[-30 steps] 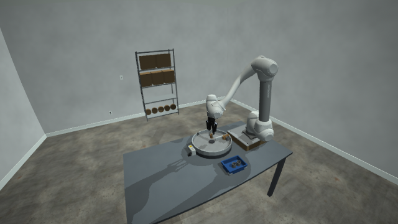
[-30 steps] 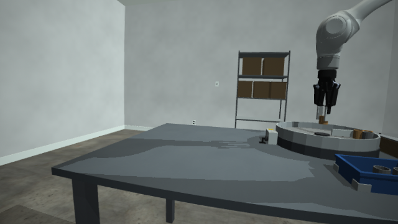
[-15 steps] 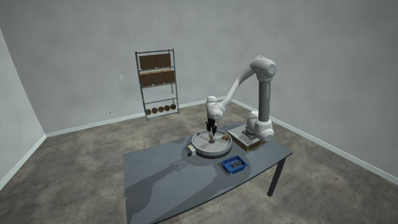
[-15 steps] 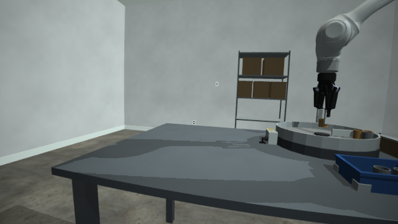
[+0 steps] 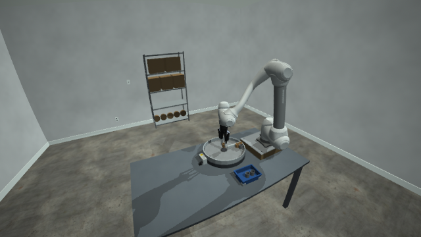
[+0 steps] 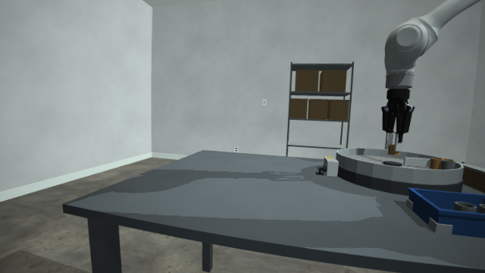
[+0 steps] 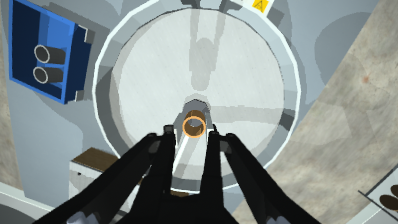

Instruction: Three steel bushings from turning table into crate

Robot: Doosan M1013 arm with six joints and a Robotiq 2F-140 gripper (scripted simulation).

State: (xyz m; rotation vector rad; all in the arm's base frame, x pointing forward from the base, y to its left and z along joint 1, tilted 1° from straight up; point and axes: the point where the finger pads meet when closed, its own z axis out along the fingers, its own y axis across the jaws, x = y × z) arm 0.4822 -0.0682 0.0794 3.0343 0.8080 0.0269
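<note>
The turning table lies 90 mm below my hand. From my hand the other things lie so: blue crate (370 mm to the left, 120 mm below, 60 mm behind).
</note>
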